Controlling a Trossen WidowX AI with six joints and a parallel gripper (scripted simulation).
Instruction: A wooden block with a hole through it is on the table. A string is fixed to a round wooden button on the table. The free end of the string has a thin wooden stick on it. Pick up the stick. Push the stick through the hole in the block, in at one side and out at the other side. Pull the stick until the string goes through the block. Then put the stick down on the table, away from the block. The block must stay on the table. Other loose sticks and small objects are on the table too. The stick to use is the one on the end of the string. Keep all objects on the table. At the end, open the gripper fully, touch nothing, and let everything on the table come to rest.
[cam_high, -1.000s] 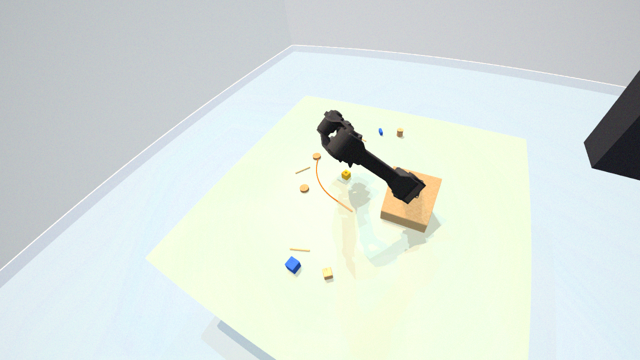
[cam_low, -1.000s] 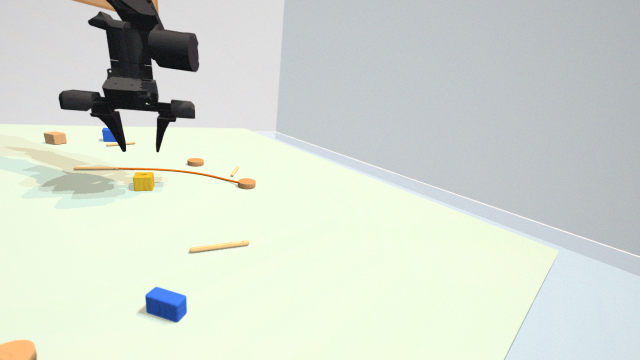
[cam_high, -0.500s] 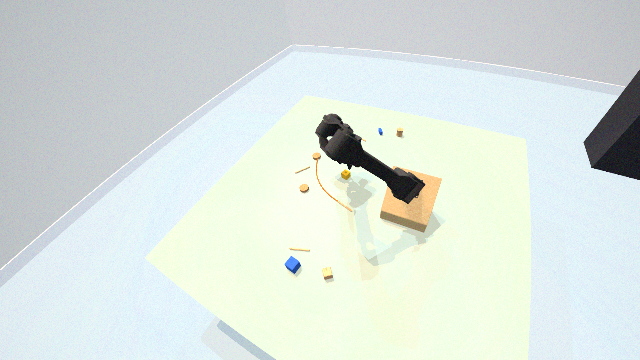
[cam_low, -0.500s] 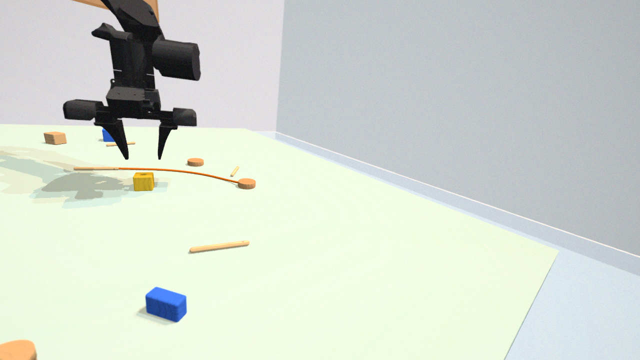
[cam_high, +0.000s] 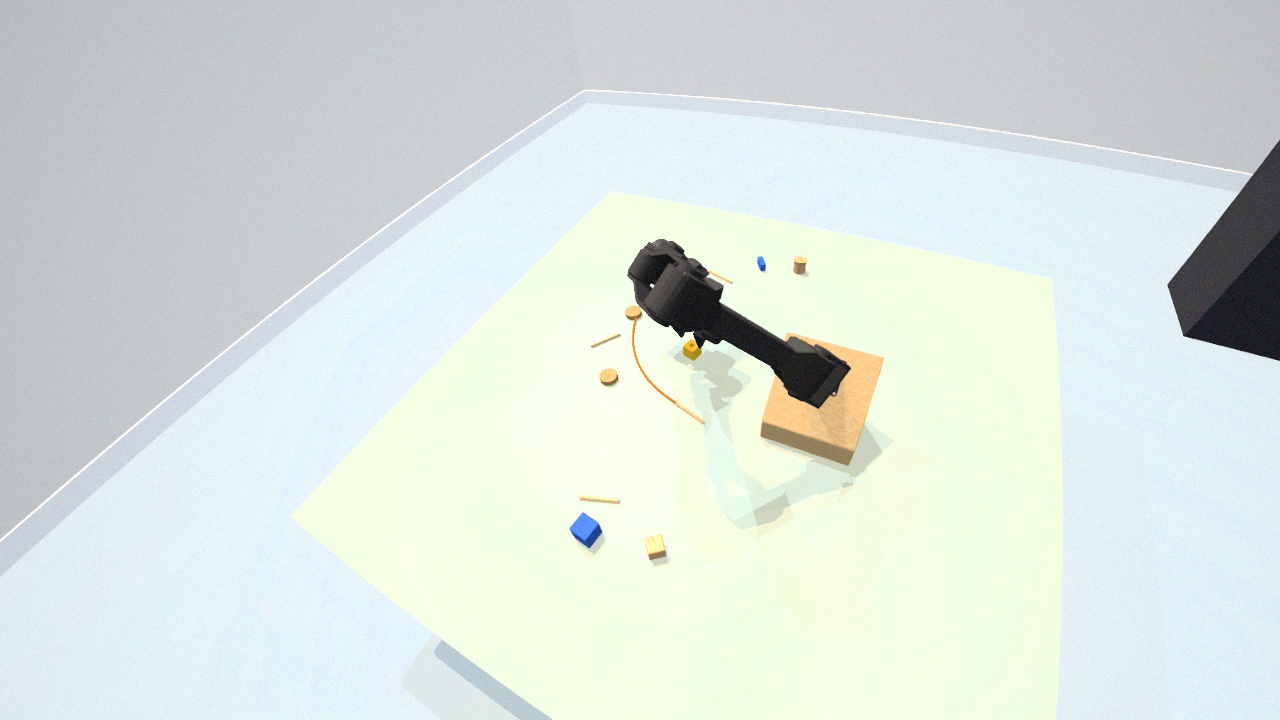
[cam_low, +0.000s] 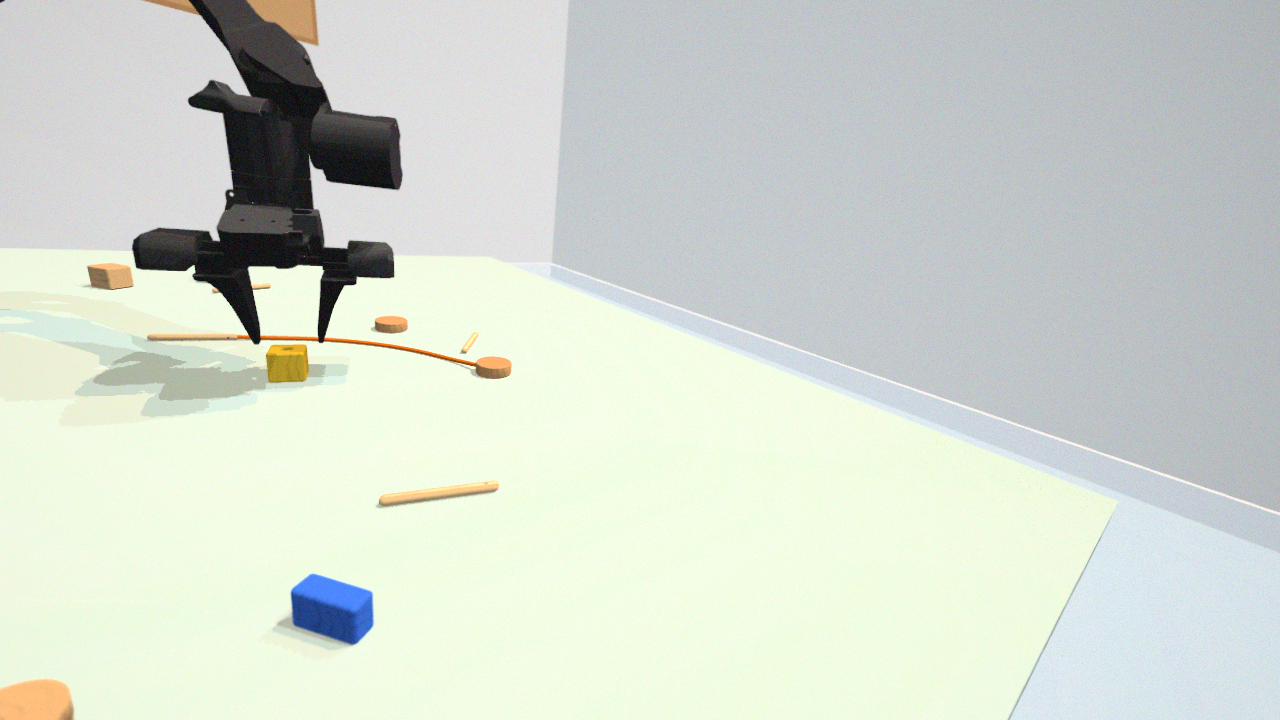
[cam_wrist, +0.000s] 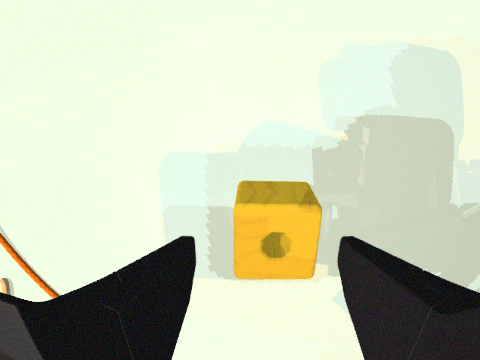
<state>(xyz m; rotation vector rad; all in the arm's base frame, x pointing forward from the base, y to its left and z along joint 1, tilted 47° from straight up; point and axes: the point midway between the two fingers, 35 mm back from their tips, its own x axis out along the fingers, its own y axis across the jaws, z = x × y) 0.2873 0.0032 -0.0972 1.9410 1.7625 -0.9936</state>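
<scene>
The yellow block lies 20 mm below my gripper tip. Also, from my gripper tip: short wooden cylinder (140 mm behind, 370 mm to the right, 20 mm below); thin wooden stick (50 mm behind, 150 mm to the left, 30 mm below); blue block (40 mm behind, 350 mm to the right, 30 mm below).
</scene>
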